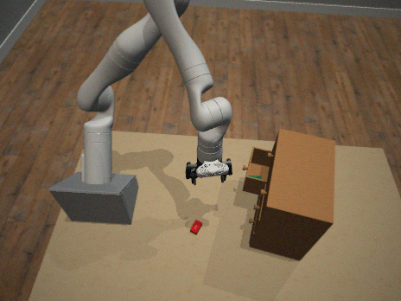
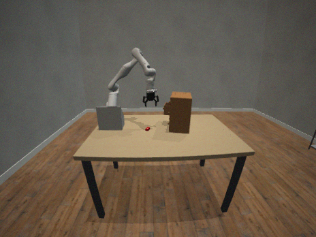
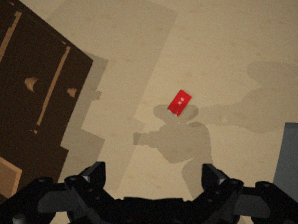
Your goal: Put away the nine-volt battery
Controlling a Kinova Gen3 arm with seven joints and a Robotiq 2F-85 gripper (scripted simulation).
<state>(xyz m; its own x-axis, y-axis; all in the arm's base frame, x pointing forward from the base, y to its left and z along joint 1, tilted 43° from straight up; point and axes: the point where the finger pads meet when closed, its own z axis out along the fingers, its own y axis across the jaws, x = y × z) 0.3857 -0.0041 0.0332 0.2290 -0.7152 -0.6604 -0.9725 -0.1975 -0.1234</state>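
My hand is 20 mm past the red nine-volt battery, 70 mm to the left of it and 200 mm above it. Round my hand: green nine-volt battery: 180 mm ahead, 80 mm to the left, 80 mm below.
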